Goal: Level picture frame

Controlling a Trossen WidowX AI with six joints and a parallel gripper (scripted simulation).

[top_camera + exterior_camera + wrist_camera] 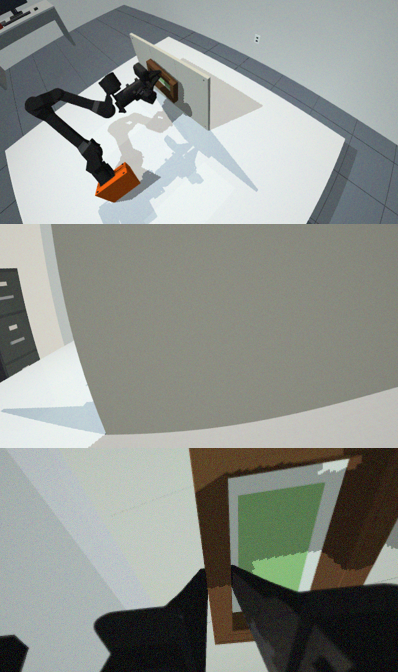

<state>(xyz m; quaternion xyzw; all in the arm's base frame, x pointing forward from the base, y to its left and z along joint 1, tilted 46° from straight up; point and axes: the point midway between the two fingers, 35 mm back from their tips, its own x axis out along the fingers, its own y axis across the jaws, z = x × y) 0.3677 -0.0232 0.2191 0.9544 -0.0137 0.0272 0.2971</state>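
The brown wooden picture frame lies 50 mm below my gripper tip, 10 mm to the left of it and 10 mm ahead of it. Round my gripper tip: cream wall board: 70 mm below, 20 mm ahead, 10 mm to the left.
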